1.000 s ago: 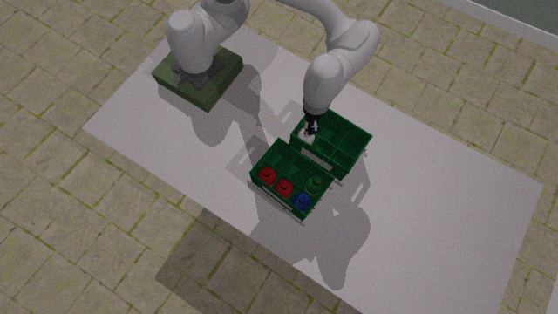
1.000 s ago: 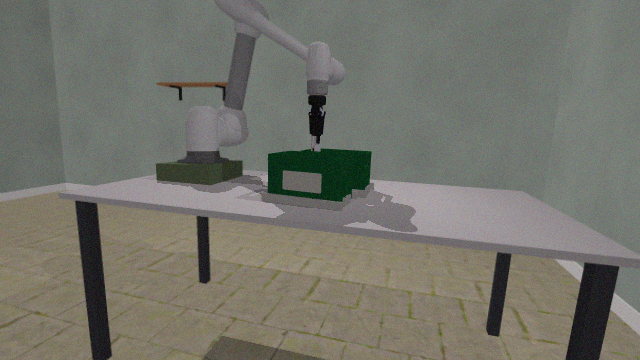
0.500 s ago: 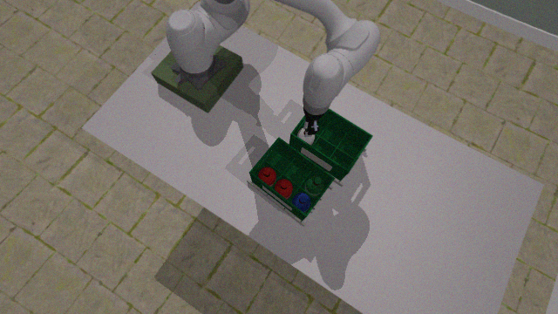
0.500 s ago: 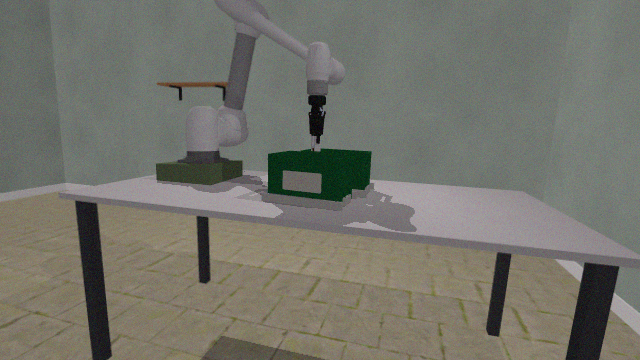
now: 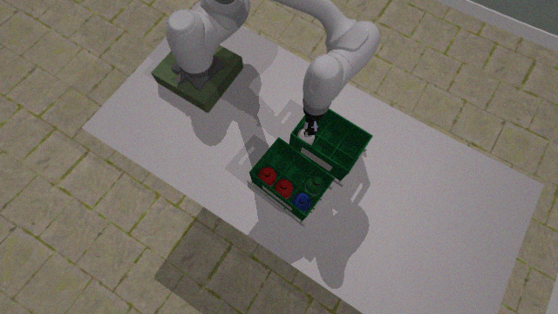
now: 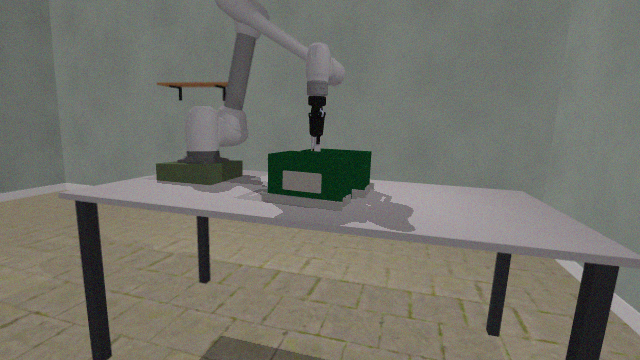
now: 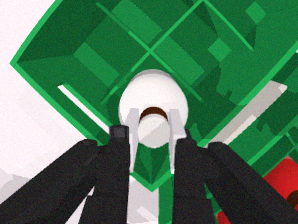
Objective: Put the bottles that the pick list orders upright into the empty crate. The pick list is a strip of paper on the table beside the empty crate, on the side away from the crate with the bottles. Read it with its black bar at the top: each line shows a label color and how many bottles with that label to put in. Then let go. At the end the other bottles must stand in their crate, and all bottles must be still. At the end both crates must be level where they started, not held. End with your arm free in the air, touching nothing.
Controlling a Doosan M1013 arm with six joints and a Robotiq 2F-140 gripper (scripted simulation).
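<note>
Now: the white-capped bottle 8 cm below my hand. The rest, counted from my hand: green-capped bottle 15 cm ahead, 13 cm to the right, 11 cm below; then pick list 10 cm ahead, 21 cm to the left, 20 cm below; then blue bottle 16 cm ahead, 22 cm to the right, 11 cm below.
</note>
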